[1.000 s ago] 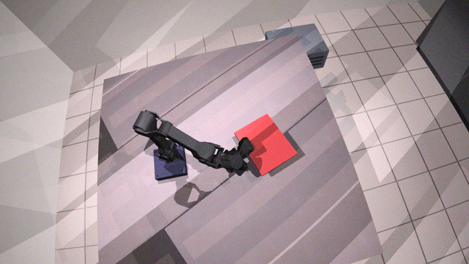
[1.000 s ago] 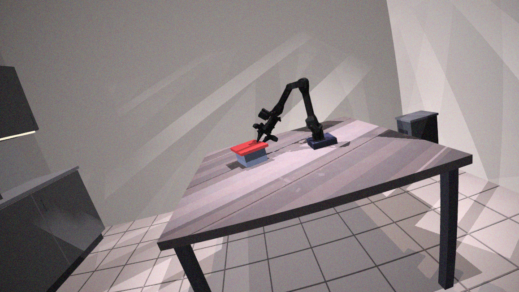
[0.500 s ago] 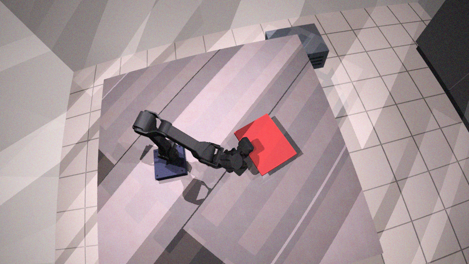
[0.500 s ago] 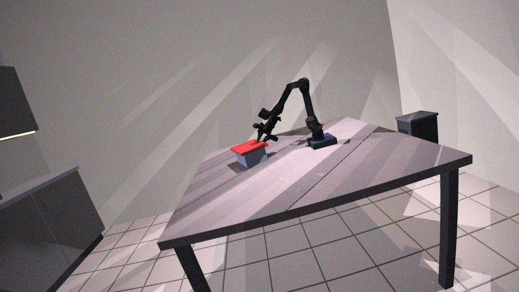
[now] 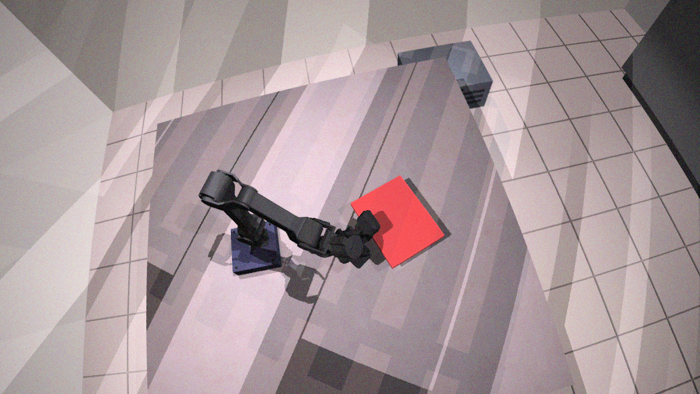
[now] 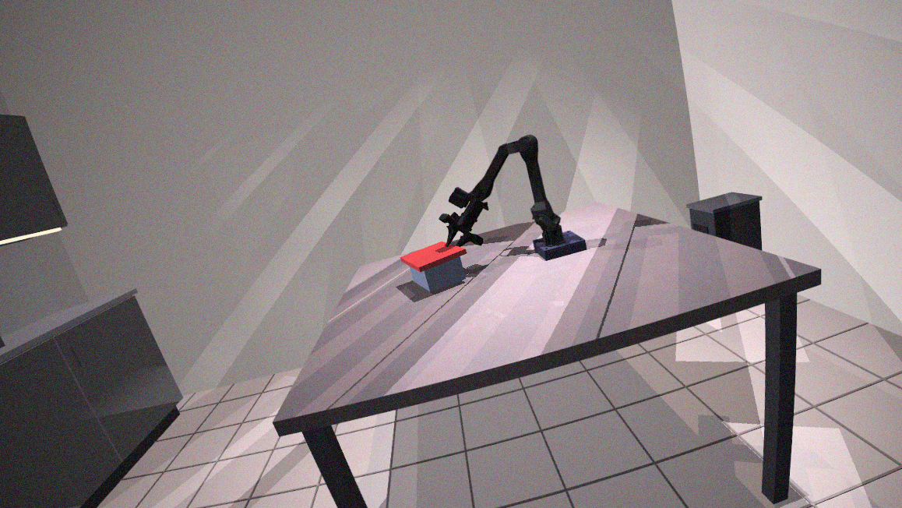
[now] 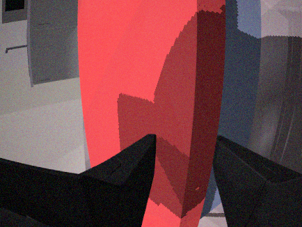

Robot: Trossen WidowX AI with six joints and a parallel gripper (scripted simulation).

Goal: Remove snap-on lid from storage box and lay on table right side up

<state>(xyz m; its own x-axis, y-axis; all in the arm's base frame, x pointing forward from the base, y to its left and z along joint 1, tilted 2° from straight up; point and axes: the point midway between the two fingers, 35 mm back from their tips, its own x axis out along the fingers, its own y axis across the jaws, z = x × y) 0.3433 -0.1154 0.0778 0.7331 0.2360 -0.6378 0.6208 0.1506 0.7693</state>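
The red lid is 70 mm ahead of my gripper tip and 20 mm to the left of it. From my gripper tip the other things lie so: storage box 70 mm ahead, 50 mm below, 20 mm to the left.
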